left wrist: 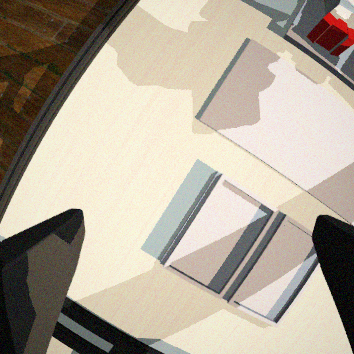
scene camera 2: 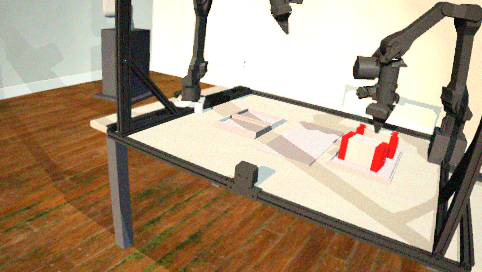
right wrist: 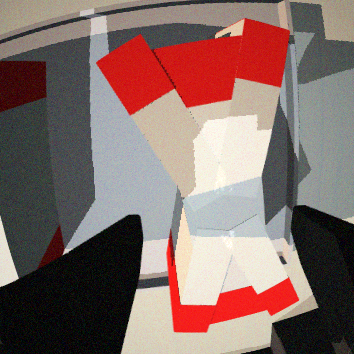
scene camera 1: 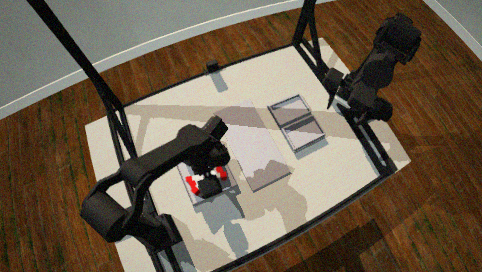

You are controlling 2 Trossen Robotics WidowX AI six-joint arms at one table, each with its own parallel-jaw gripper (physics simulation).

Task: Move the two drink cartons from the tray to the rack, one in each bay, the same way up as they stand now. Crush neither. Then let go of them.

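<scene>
The pinched carton, white with red ends, lies in the tray; its middle is squeezed narrow and its ends flare. My right gripper is partly open over it, a fingertip on each side with gaps. The other carton lies beside it, square-sided in scene camera 2, and hidden under the arm in scene camera 1. The rack has two empty bays. My left gripper is open and empty, high near the rack.
A flat pale board lies between the tray and the rack. A small black box stands at the table edge. Black frame posts rise at the table's sides.
</scene>
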